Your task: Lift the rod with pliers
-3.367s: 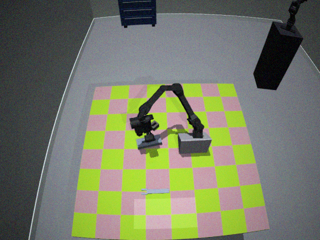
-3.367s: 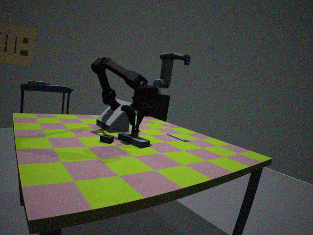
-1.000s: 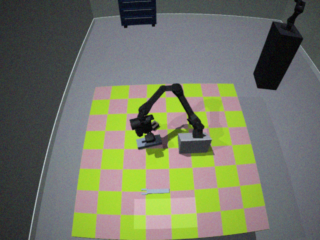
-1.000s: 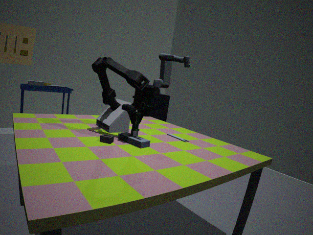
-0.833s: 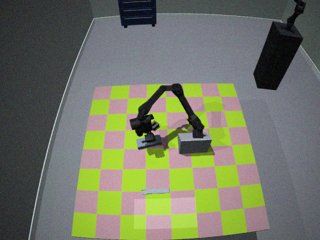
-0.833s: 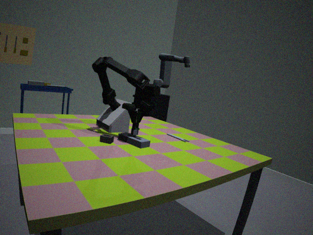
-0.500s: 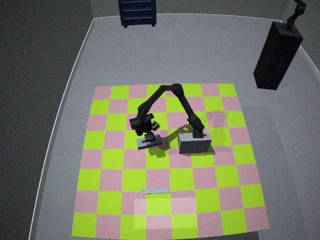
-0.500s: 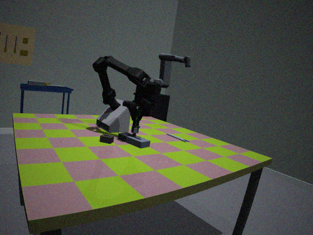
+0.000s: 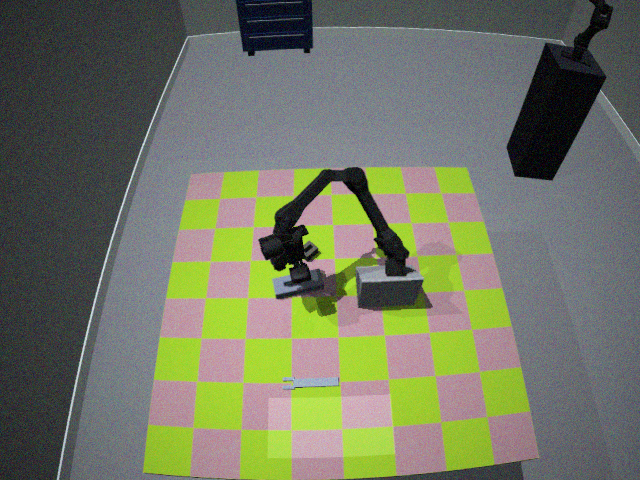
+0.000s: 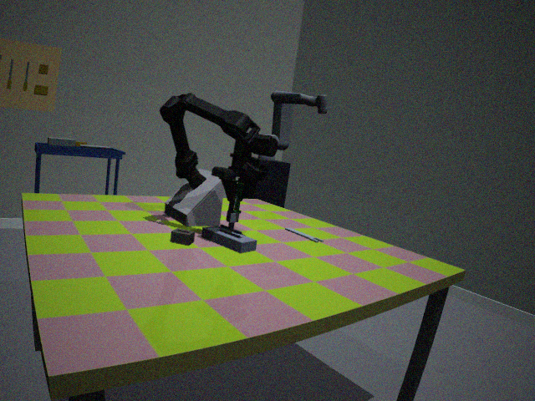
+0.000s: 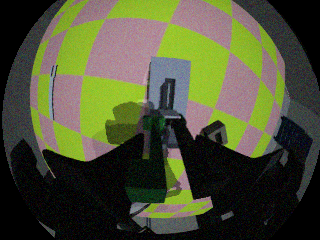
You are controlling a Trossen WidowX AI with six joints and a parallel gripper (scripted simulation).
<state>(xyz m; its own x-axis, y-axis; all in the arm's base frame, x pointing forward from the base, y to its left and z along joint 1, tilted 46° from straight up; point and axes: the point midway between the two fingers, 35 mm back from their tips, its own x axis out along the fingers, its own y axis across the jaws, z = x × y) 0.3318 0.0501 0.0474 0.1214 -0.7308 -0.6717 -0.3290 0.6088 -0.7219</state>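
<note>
Right now the grey channel block is 10 mm ahead of my gripper tip, 10 mm to the right of it and 120 mm below it. The rest, counted from my gripper tip: small dark holster: 20 mm behind, 160 mm to the right, 130 mm below; then thin flat grey tool: 50 mm behind, 360 mm to the left, 140 mm below.
</note>
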